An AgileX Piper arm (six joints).
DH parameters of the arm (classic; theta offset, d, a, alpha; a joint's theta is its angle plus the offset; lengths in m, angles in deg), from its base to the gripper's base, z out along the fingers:
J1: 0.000 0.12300 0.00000 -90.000
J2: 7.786 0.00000 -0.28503 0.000
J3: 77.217 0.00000 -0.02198 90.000
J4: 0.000 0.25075 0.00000 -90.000
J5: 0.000 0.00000 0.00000 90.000
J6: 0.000 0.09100 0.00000 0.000
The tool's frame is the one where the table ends.
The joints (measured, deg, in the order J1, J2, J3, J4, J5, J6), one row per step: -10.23, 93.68, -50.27, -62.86, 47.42, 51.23; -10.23, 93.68, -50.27, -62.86, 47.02, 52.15; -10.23, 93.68, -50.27, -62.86, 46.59, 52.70; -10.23, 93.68, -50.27, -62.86, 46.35, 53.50; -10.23, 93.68, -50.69, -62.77, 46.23, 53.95; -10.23, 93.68, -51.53, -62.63, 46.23, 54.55; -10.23, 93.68, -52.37, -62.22, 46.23, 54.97; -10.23, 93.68, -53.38, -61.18, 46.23, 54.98; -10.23, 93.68, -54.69, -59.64, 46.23, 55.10; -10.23, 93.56, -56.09, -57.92, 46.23, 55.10; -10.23, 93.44, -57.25, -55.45, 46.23, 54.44; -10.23, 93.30, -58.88, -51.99, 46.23, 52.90; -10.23, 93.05, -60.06, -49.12, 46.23, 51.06; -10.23, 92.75, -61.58, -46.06, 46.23, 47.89; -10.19, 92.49, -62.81, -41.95, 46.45, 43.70
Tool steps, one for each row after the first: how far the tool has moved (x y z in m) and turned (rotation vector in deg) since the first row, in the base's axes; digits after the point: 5 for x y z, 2 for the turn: 0.00055, 0.00029, -0.00014, 0.37, -0.86, -0.35; 0.00114, 0.00061, -0.00028, 0.69, -1.48, -0.43; 0.00146, 0.00079, -0.00036, 0.97, -2.17, -0.81; 0.00303, 0.00067, 0.00130, 1.12, -2.97, -1.09; 0.00581, 0.00024, 0.00476, 1.21, -4.24, -1.57; 0.00840, 0.00000, 0.00804, 1.48, -5.42, -2.10; 0.01121, 0.00006, 0.01158, 2.13, -6.56, -2.73; 0.01471, 0.00032, 0.01608, 3.15, -8.15, -3.72; 0.01816, 0.00074, 0.02157, 4.29, -9.89, -4.70; 0.02054, 0.00189, 0.02547, 5.92, -11.05, -5.64; 0.02395, 0.00366, 0.03094, 8.13, -12.27, -6.42; 0.02604, 0.00540, 0.03558, 9.86, -12.89, -6.58; 0.02894, 0.00729, 0.04210, 11.42, -13.11, -5.74; 0.03068, 0.01048, 0.04640, 13.61, -12.47, -4.68
